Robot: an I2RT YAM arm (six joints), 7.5 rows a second.
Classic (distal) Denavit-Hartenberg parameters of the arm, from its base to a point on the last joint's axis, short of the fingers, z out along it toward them. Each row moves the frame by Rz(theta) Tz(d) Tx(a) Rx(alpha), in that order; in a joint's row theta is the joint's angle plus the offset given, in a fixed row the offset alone. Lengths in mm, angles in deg.
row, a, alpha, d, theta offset
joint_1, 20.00, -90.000, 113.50, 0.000
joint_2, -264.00, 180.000, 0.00, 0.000
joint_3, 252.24, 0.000, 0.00, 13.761
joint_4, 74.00, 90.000, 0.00, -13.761
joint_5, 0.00, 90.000, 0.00, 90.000
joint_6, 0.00, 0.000, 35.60, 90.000
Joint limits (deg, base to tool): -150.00..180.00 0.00..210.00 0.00..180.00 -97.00..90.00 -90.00..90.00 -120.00..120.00
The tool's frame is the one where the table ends.
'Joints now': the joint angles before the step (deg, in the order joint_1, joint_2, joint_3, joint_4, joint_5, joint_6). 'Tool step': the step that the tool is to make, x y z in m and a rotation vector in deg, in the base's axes. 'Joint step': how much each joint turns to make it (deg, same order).
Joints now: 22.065, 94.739, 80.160, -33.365, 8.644, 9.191
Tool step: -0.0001, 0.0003, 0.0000, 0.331, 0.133, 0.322
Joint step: 0.003, -0.002, 0.005, -0.006, -0.478, 0.002
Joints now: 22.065, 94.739, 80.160, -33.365, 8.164, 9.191
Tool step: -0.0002, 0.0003, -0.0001, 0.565, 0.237, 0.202
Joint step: -0.002, -0.010, -0.012, -0.041, -0.591, 0.261
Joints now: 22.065, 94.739, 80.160, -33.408, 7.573, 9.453
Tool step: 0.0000, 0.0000, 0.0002, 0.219, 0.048, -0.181
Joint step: -0.004, -0.001, 0.044, -0.045, -0.046, 0.282
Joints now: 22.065, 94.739, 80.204, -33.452, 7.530, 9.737
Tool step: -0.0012, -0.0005, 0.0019, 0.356, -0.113, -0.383
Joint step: 0.002, -0.340, 0.012, -0.177, 0.045, 0.483
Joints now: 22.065, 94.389, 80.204, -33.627, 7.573, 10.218
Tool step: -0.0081, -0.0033, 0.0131, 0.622, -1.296, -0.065
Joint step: -0.005, -2.301, 0.120, -1.001, -0.025, 0.106
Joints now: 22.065, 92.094, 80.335, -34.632, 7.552, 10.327
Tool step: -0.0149, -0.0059, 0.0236, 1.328, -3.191, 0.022
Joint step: 0.019, -4.186, 0.123, -0.856, -0.024, 0.021
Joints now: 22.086, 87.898, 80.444, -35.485, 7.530, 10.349
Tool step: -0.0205, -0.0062, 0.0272, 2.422, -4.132, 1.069
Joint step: 0.233, -5.185, -0.049, -0.392, -1.078, -0.027
